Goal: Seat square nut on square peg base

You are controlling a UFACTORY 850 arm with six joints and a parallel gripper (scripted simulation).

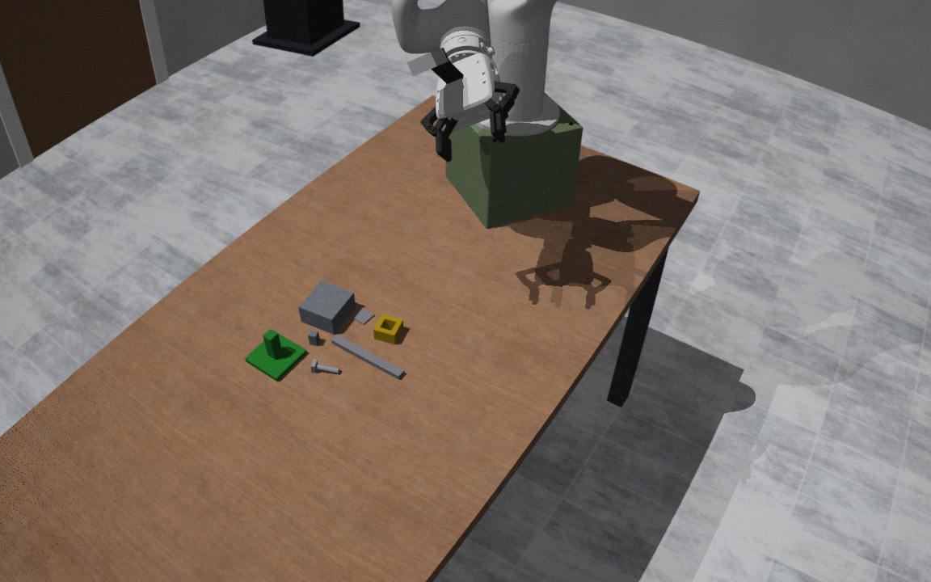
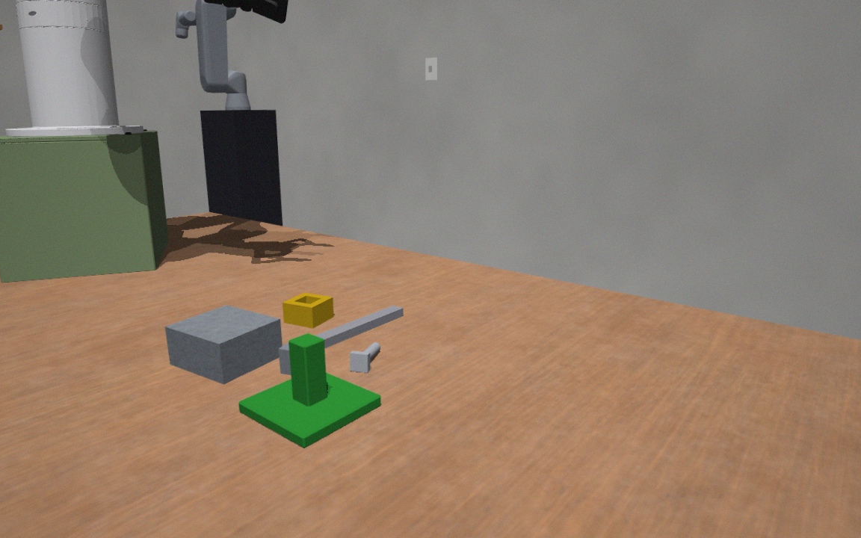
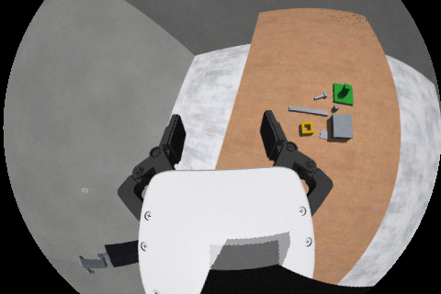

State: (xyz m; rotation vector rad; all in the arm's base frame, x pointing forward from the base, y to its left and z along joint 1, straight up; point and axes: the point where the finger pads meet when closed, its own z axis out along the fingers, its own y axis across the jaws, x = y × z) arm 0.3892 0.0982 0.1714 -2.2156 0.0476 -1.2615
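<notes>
The grey bar is 17 cm ahead of my hand, 10 cm to the right of it and 37 cm below it. From my hand the other things lie so: grey cube (18 cm ahead, 21 cm to the right, 36 cm below); grey block (11 cm ahead, 22 cm to the right, 35 cm below); flat grey tile (9 cm ahead, 17 cm to the right, 37 cm below).
</notes>
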